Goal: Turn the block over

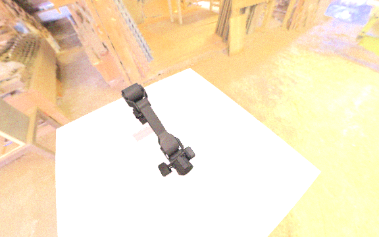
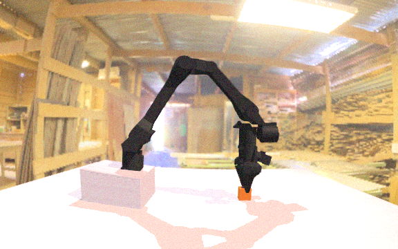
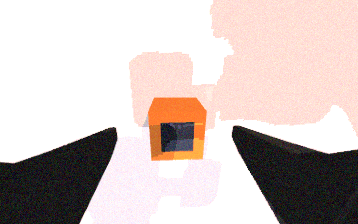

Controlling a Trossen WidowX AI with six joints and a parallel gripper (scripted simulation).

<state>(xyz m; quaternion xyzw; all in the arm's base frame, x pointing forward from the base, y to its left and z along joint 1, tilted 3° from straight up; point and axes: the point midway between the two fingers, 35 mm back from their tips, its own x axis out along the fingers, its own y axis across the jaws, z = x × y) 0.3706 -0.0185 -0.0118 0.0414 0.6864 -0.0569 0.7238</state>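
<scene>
The orange block is right at my gripper tip.
</scene>
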